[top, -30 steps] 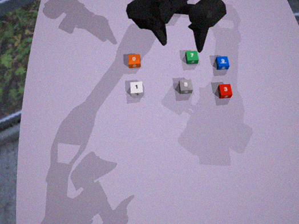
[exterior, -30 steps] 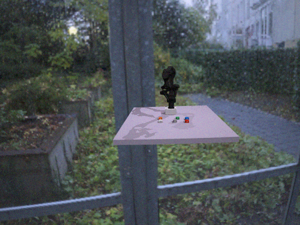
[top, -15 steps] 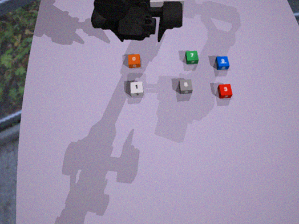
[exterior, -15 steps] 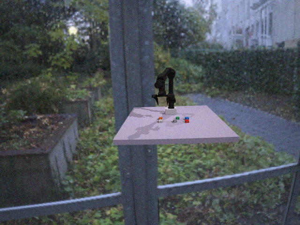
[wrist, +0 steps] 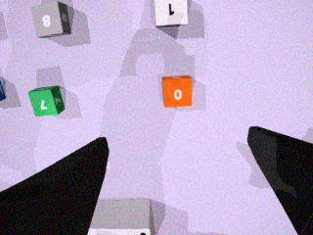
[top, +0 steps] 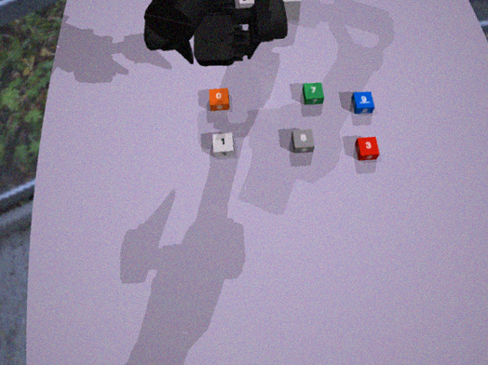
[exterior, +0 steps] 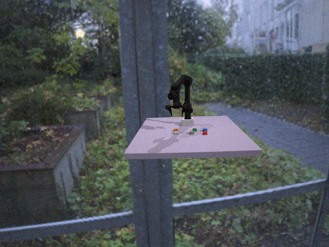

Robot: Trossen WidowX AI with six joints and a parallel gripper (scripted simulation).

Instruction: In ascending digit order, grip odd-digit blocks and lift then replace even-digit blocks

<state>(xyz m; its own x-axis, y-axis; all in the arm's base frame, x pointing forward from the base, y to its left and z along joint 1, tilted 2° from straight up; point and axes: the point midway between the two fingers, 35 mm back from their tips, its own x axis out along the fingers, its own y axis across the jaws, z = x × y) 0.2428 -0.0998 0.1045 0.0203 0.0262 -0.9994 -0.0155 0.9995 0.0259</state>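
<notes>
My gripper tip is now 1 cm to the left of the orange block and 12 cm above it. The rest, counted from my gripper tip: grey block: 9 cm ahead, 12 cm to the left, 12 cm below; white 1 block: 8 cm ahead, 1 cm to the right, 12 cm below; green block: 15 cm to the left, 12 cm below.
</notes>
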